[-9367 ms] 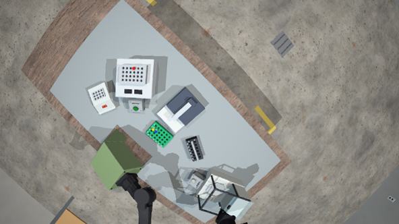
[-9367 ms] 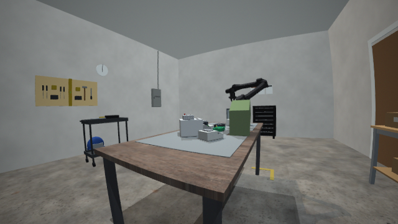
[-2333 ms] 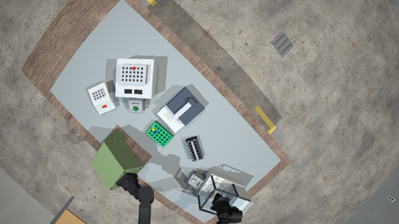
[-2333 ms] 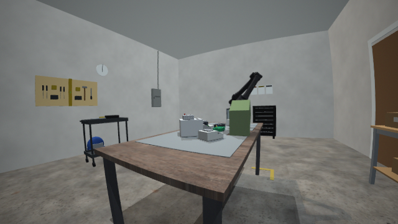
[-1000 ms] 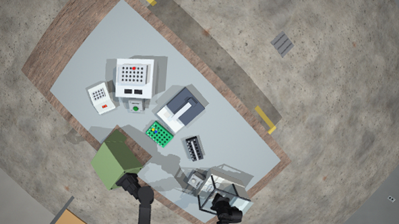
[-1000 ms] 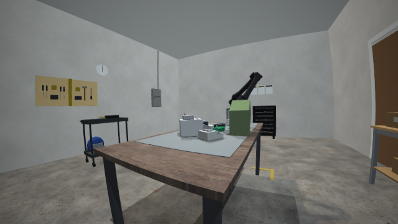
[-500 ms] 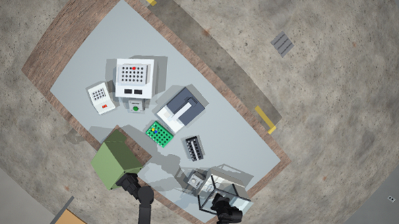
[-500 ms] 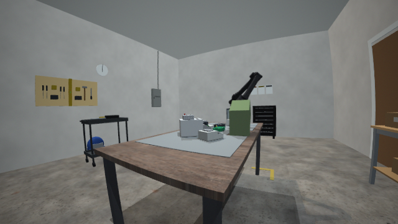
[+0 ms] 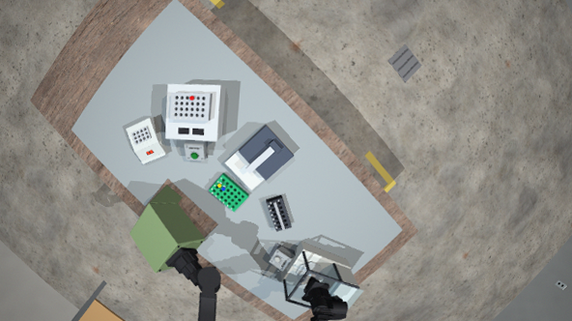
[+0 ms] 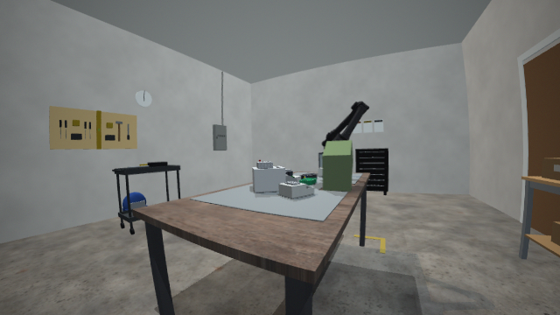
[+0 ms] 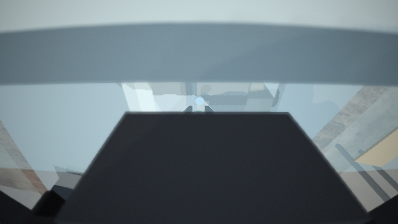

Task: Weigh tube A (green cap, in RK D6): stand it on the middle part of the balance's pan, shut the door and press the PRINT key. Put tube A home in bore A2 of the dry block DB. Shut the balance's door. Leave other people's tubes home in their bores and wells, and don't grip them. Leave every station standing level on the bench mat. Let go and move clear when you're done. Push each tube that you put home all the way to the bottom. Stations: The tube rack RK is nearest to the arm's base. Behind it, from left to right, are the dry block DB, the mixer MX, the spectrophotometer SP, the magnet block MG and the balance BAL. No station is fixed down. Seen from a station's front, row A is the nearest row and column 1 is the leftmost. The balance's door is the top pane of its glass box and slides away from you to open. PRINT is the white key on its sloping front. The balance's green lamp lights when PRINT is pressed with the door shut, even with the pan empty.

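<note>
Now: the green-capped tube 2 cm below my hand. From my hand the other things lie so: sliding door 8 cm to the right, 8 cm above, 3 cm ahead; white print key 14 cm to the left, 6 cm below, 5 cm behind; balance pan 5 cm below.
</note>
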